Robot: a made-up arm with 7 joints. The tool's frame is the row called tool.
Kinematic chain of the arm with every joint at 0, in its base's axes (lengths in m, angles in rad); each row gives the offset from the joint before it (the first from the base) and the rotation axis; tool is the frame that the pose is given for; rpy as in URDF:
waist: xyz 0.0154 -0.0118 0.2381 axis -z
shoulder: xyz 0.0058 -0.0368 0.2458 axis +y
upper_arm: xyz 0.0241 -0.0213 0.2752 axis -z
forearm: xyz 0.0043 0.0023 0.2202 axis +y
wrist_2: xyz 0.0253 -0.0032 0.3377 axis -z
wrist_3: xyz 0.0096 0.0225 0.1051 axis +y
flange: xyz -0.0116 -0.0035 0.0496 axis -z
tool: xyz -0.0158 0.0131 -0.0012 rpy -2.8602 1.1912 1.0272
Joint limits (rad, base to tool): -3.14..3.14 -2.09..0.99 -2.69..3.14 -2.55..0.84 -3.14..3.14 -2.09..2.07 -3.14..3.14
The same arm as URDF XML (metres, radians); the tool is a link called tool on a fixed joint. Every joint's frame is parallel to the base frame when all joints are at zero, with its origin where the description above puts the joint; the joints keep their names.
<robot name="arm">
<joint name="waist" type="revolute"><parent link="base"/><child link="link1"/><origin xyz="0.0154 -0.0118 0.2381"/><axis xyz="0 0 -1"/><limit lower="-3.1400" upper="3.1400"/></joint>
<joint name="shoulder" type="revolute"><parent link="link1"/><child link="link2"/><origin xyz="0.0058 -0.0368 0.2458"/><axis xyz="0 1 0"/><limit lower="-2.0900" upper="0.9900"/></joint>
<joint name="upper_arm" type="revolute"><parent link="link2"/><child link="link3"/><origin xyz="0.0241 -0.0213 0.2752"/><axis xyz="0 0 -1"/><limit lower="-2.6900" upper="3.1400"/></joint>
<joint name="forearm" type="revolute"><parent link="link3"/><child link="link4"/><origin xyz="0.0043 0.0023 0.2202"/><axis xyz="0 1 0"/><limit lower="-2.5500" upper="0.8400"/></joint>
<joint name="wrist_2" type="revolute"><parent link="link4"/><child link="link5"/><origin xyz="0.0253 -0.0032 0.3377"/><axis xyz="0 0 -1"/><limit lower="-3.1400" upper="3.1400"/></joint>
<joint name="wrist_3" type="revolute"><parent link="link5"/><child link="link6"/><origin xyz="0.0096 0.0225 0.1051"/><axis xyz="0 1 0"/><limit lower="-2.0900" upper="2.0700"/></joint>
<joint name="flange" type="revolute"><parent link="link6"/><child link="link7"/><origin xyz="-0.0116 -0.0035 0.0496"/><axis xyz="0 0 -1"/><limit lower="-3.1400" upper="3.1400"/></joint>
<joint name="tool_fixed" type="fixed"><parent link="link7"/><child link="tool"/><origin xyz="-0.0158 0.0131 -0.0012" rpy="-2.8602 1.1912 1.0272"/></joint>
<link name="base"/>
<link name="link1"/>
<link name="link2"/>
<link name="link3"/>
<link name="link4"/>
<link name="link5"/>
<link name="link6"/>
<link name="link7"/>
<link name="tool"/>
</robot>

